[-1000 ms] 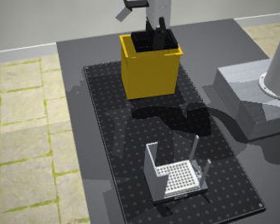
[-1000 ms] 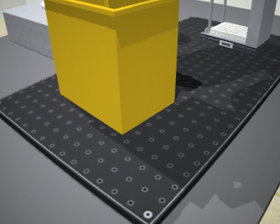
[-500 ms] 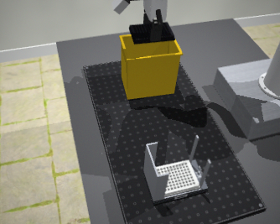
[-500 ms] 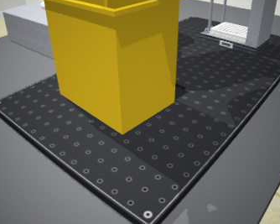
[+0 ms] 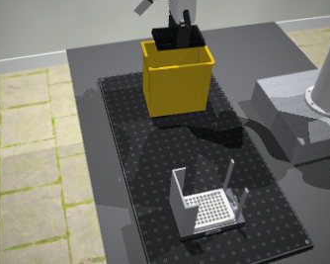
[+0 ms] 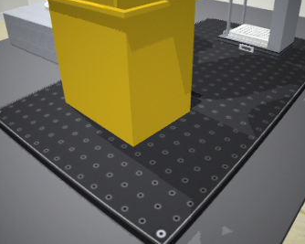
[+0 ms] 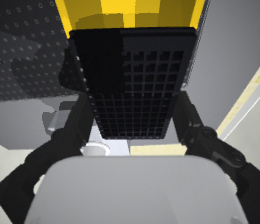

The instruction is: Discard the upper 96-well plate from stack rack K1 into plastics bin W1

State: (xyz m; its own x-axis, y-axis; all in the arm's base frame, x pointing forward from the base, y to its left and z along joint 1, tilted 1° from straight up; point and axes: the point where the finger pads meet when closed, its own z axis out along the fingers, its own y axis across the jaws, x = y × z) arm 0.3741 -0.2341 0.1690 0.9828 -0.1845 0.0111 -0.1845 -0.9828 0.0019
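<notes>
My gripper is now 15 cm above the yellow plastics bin W1. Round my hand: tall grey rack wall 38 cm to the left, 17 cm ahead, 16 cm below; then white 96-well plate 39 cm to the left, 21 cm below, 10 cm ahead; then black 96-well plate 1 cm below.
</notes>
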